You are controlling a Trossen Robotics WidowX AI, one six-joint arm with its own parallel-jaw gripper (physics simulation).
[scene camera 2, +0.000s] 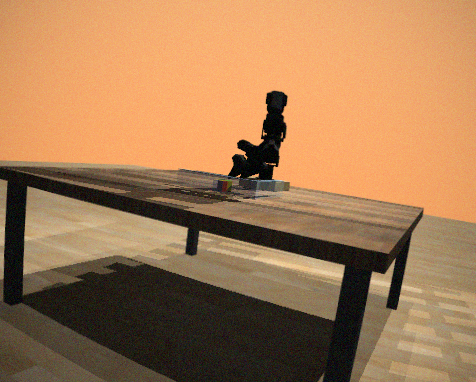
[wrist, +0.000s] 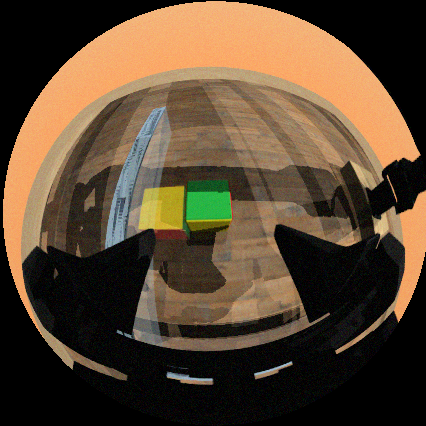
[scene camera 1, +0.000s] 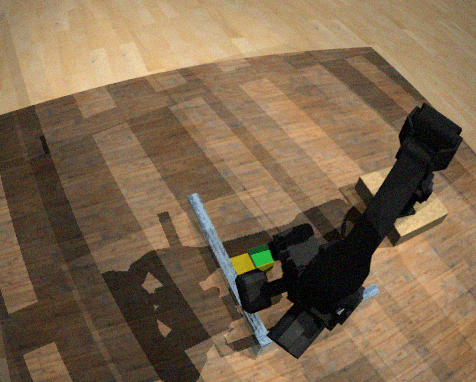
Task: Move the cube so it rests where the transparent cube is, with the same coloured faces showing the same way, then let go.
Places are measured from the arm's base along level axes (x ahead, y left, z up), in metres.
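Where they show: gripper, fingertip midpoint: (wrist: 215,233) (scene camera 1: 273,266); arm's base at its link origin: (scene camera 2: 265,179) (wrist: 373,203).
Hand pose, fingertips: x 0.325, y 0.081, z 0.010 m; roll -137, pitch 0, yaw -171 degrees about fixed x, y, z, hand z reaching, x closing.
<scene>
Things, the pixels of their top centre, and the offset from my fingertips. "*": a spot on its surface instead.
- solid cube at its top centre: (wrist: 207,197) (scene camera 1: 261,255) dx +0.010, dy -0.032, dz -0.011 m
- transparent cube at its top centre: (wrist: 160,206) (scene camera 1: 241,265) dx +0.049, dy -0.019, dz -0.011 m
- pale blue rail at a spot on its surface: (wrist: 132,170) (scene camera 1: 222,251) * dx +0.080, dy -0.043, dz +0.009 m
- second rail part at a spot on its surface: (scene camera 1: 371,292) * dx -0.156, dy +0.101, dz +0.009 m
The solid cube (scene camera 1: 262,258) (wrist: 208,206) rests on the table with green on top, yellow facing the gripper side and a red sliver at the right in the wrist view. The transparent cube (scene camera 1: 242,264) (wrist: 162,207) is close beside it, on its left, with yellow on top and dark red on the gripper side. In scene camera 2 the cubes show small and merged. My gripper (scene camera 2: 237,175) (wrist: 215,233) is open and empty, tilted, on the near side of the cubes in the wrist view. In scene camera 1 its fingertips are hidden by the arm.
A pale blue rail (scene camera 1: 215,245) (wrist: 132,170) runs just left of the transparent cube. A second rail part (scene camera 1: 371,292) shows past the arm. The arm's wooden base block (scene camera 1: 420,225) (wrist: 356,185) stands to the right. Arm shadows fall around the cubes.
</scene>
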